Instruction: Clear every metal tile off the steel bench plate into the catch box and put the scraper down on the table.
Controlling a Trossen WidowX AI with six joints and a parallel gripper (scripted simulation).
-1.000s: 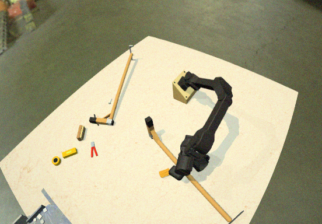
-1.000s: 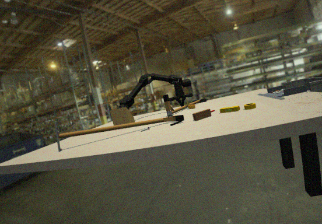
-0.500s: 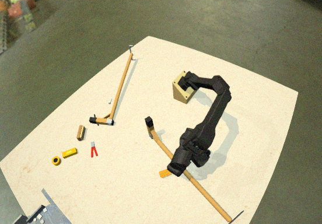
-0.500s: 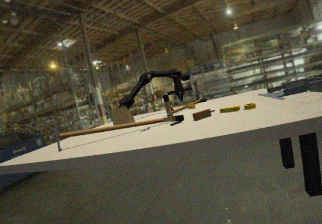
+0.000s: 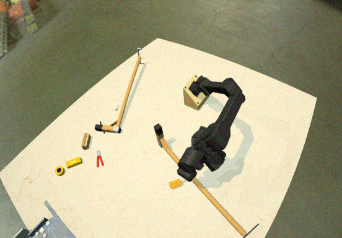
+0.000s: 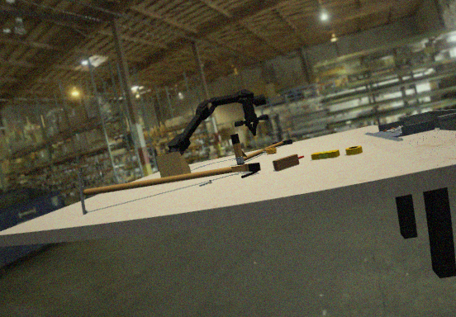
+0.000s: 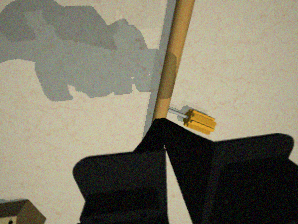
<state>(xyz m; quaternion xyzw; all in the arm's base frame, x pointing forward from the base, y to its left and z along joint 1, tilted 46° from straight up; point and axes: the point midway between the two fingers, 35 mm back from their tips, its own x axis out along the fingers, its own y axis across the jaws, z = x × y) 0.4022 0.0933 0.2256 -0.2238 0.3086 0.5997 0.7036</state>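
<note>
Now: gripper tip 6 cm short of the screwdriver, 7 cm to the left of it and 9 cm above it. The rest, counted from my gripper tip: yellow tape roll: 33 cm ahead, 61 cm to the right, 10 cm below; yellow level: 24 cm ahead, 58 cm to the right, 10 cm below; wooden block: 11 cm ahead, 59 cm to the right, 9 cm below.
</note>
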